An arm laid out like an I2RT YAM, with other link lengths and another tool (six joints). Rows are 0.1 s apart.
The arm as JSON. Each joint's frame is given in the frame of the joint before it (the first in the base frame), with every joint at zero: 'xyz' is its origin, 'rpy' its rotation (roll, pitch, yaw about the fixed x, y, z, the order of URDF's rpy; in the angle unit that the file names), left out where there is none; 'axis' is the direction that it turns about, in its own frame. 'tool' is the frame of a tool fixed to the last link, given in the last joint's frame.
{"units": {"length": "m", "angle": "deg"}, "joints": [
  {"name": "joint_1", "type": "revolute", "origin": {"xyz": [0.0, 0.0, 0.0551]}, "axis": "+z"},
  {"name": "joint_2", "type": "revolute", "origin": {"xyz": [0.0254, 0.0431, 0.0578], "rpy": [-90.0, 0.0, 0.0]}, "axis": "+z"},
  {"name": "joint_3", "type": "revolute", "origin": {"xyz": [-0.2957, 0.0, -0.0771], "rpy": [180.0, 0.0, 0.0]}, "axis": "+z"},
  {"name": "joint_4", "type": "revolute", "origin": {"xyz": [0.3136, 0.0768, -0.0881]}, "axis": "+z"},
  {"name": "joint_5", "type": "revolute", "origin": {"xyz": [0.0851, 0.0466, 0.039], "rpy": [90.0, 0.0, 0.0]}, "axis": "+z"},
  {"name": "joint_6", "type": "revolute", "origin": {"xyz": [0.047, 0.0, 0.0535], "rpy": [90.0, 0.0, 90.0]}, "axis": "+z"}
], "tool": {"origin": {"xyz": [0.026, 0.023, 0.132], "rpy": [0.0, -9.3, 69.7]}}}
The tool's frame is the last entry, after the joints.
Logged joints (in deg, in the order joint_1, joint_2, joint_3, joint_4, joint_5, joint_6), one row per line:
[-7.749 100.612 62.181 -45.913 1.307 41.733]
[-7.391 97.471 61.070 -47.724 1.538 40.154]
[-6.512 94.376 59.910 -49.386 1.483 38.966]
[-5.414 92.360 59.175 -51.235 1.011 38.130]
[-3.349 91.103 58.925 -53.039 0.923 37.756]
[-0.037 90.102 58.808 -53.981 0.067 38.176]
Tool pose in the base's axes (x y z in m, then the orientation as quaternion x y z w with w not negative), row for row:
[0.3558 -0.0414 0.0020 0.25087 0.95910 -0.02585 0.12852]
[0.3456 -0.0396 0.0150 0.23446 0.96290 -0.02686 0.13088]
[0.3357 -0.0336 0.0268 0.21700 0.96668 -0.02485 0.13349]
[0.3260 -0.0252 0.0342 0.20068 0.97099 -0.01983 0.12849]
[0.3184 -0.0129 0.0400 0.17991 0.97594 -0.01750 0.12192]
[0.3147 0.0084 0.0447 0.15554 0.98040 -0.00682 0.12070]
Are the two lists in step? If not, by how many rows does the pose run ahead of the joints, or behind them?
They are in step.
